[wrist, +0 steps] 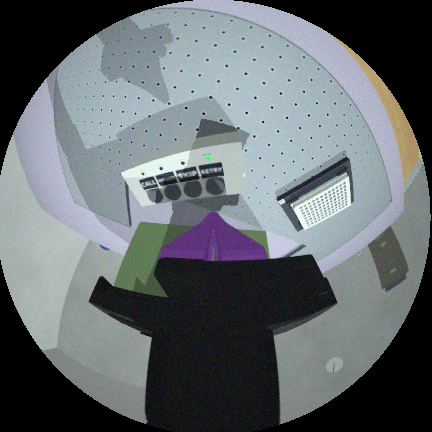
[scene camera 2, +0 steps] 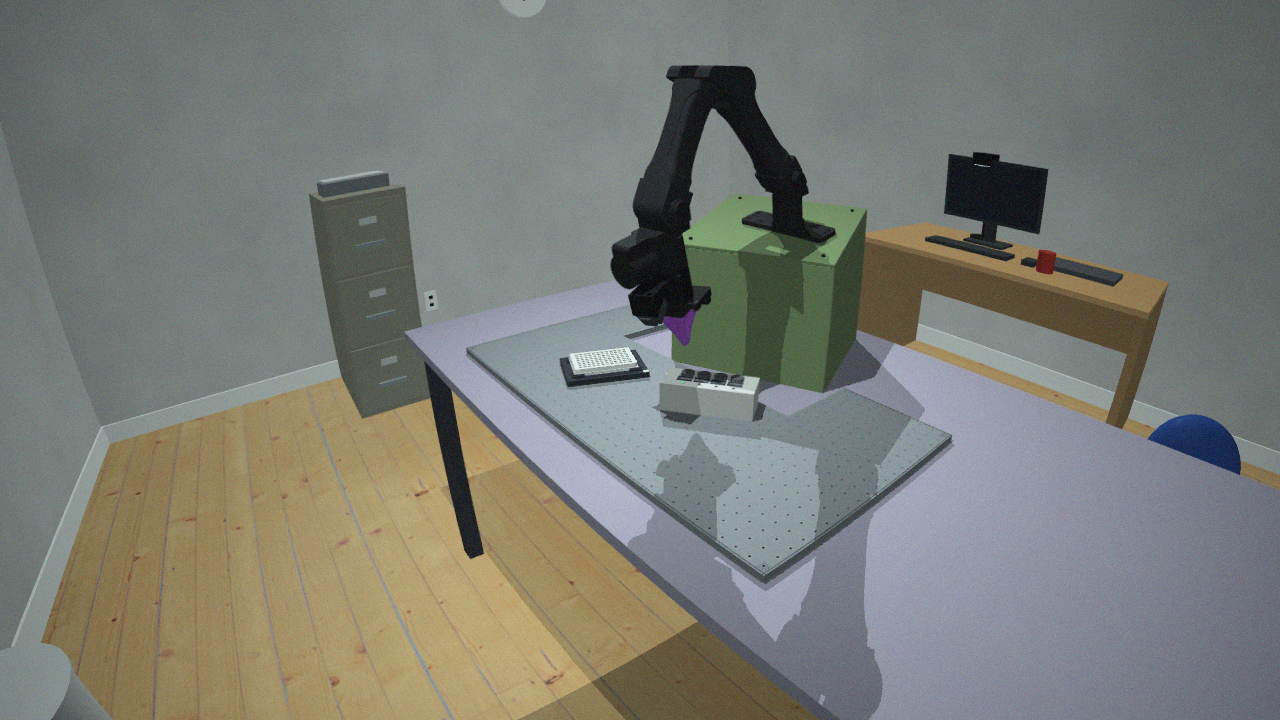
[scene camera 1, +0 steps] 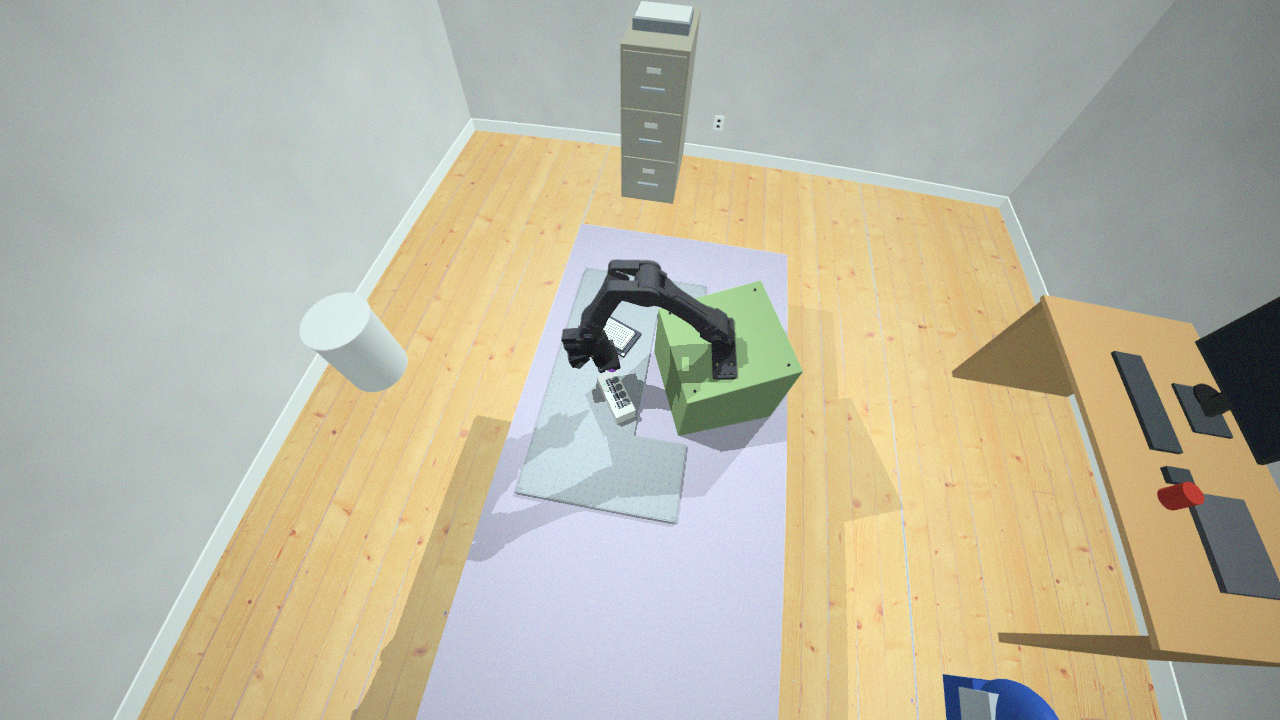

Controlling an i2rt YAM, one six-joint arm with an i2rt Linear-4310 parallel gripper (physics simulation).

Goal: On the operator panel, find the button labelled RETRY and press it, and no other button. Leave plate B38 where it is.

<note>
I see my gripper, a white plate, an operator panel and a dark holder.
My gripper is seen too in the wrist view.
</note>
